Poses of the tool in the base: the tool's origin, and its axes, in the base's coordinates. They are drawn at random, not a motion.
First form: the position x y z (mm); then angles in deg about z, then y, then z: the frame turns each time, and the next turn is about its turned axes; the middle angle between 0 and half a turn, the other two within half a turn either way.
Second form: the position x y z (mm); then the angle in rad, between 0 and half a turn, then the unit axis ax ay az. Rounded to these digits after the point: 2 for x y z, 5 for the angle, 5 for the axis.
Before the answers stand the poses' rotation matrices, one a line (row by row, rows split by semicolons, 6 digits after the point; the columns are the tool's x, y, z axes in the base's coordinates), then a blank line. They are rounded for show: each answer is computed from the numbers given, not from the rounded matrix.
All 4 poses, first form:
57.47, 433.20, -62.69, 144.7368, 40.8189, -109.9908
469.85, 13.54, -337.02, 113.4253, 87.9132, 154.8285
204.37, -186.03, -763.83, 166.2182, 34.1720, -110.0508
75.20, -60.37, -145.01, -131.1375, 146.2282, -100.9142
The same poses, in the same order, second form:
0.753794 -0.383313 -0.533727; 0.617944 0.689728 0.377386; 0.223470 -0.614285 0.756779
-0.377172 0.836602 -0.397289; -0.199330 0.345590 0.916971; 0.904439 0.425047 0.036413
0.499281 -0.673156 -0.545508; 0.844769 0.518133 0.133806; 0.192573 -0.527635 0.827355
-0.843052 0.394369 -0.365700; 0.527434 0.739284 -0.418656; 0.105251 -0.545832 -0.831258

57.47, 433.20, -62.69, 0.92711, -0.61988, -0.47332, 0.62587
469.85, 13.54, -337.02, 2.09161, -0.28356, -0.75035, -0.59714
204.37, -186.03, -763.83, 1.13472, -0.36487, -0.40714, 0.83732
75.20, -60.37, -145.01, 2.88600, -0.25151, -0.93139, 0.26316

